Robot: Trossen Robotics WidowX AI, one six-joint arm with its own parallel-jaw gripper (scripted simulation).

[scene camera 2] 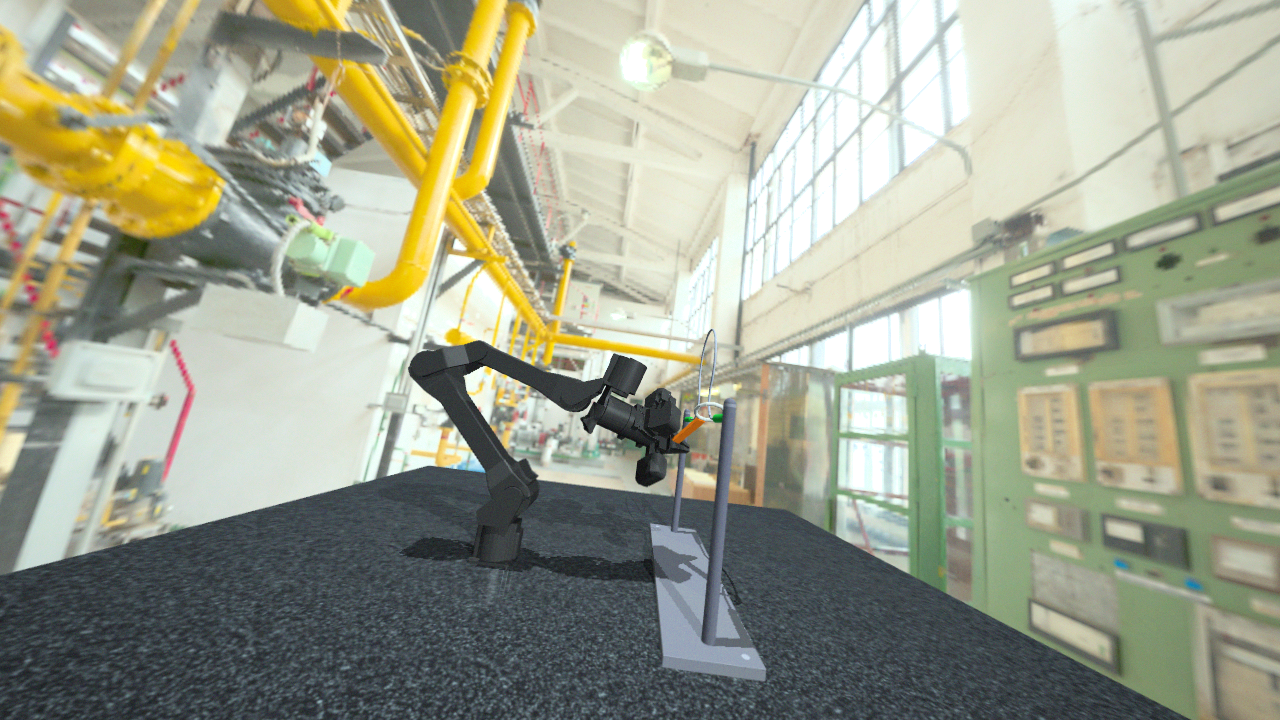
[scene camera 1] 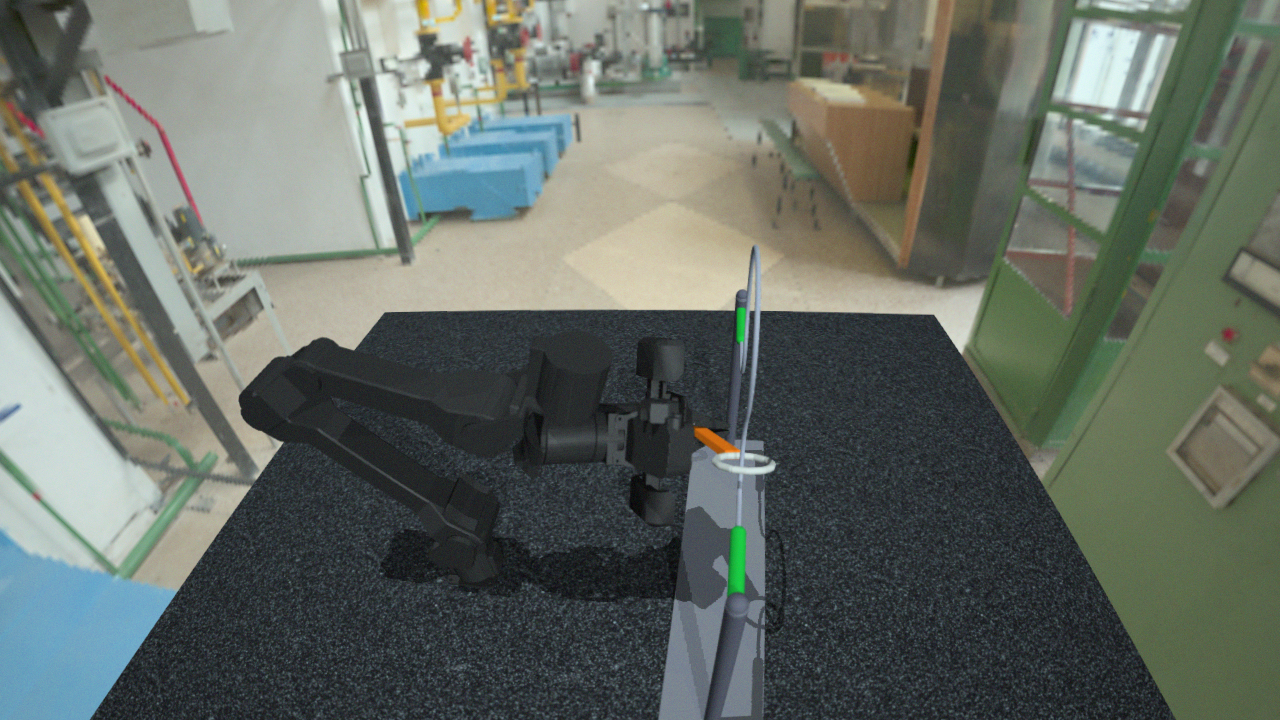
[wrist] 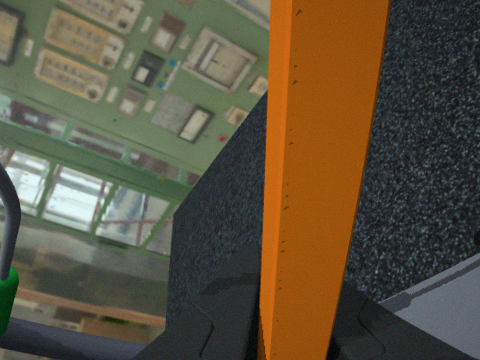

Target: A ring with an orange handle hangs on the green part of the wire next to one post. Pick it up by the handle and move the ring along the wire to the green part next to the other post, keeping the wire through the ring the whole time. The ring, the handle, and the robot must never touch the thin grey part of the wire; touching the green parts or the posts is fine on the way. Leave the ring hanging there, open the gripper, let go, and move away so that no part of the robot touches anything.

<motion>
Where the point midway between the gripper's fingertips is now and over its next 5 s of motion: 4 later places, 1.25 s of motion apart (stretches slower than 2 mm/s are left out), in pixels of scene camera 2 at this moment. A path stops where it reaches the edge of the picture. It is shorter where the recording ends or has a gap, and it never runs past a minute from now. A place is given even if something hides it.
My gripper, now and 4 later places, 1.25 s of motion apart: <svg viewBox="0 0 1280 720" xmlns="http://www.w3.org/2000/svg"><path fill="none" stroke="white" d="M688 449L679 413L684 368L688 368L687 384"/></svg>
</motion>
